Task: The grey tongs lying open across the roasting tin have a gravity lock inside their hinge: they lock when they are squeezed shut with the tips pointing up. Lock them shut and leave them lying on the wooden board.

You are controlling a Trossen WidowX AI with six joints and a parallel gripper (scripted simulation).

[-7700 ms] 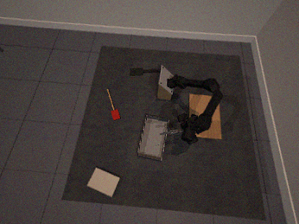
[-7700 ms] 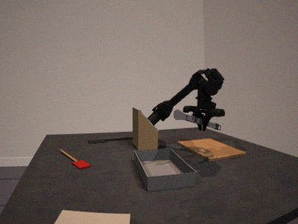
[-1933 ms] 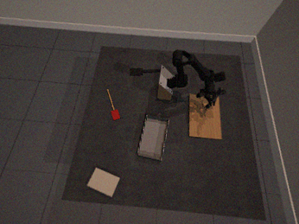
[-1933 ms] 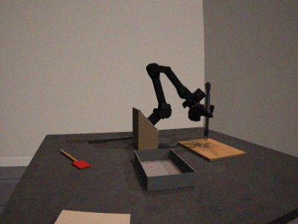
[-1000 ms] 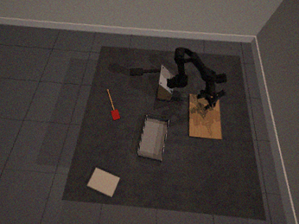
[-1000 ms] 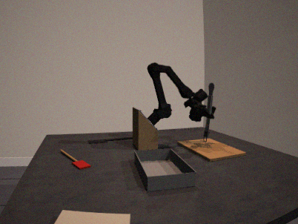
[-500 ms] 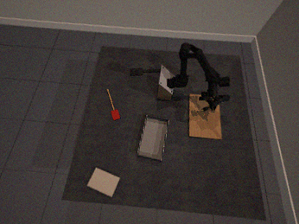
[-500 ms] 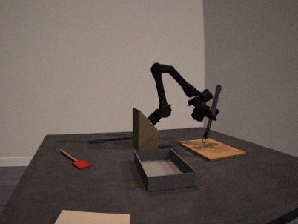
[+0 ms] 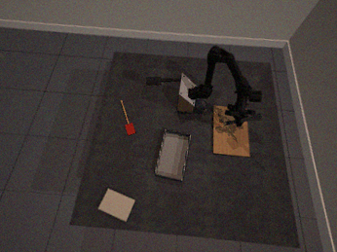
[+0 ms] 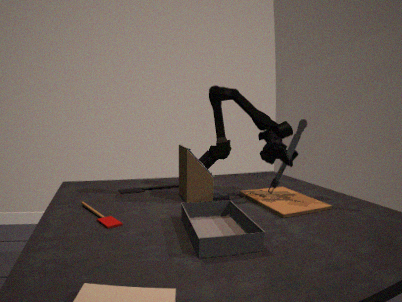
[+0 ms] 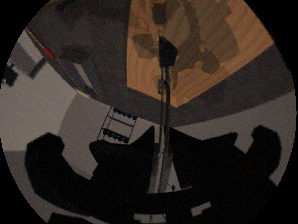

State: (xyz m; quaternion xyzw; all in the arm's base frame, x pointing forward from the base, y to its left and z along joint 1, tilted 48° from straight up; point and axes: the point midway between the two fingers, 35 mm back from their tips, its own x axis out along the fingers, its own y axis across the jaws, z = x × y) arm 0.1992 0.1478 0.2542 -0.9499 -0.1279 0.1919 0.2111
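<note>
My gripper tip is now 150 mm above the wooden board and 40 mm past it. The rest, counted from my gripper tip: dark spatula (480 mm to the right, 440 mm behind, 150 mm below); roasting tin (400 mm to the right, 150 mm ahead, 130 mm below); red spatula (730 mm to the right, 150 mm below, 90 mm behind).
</note>
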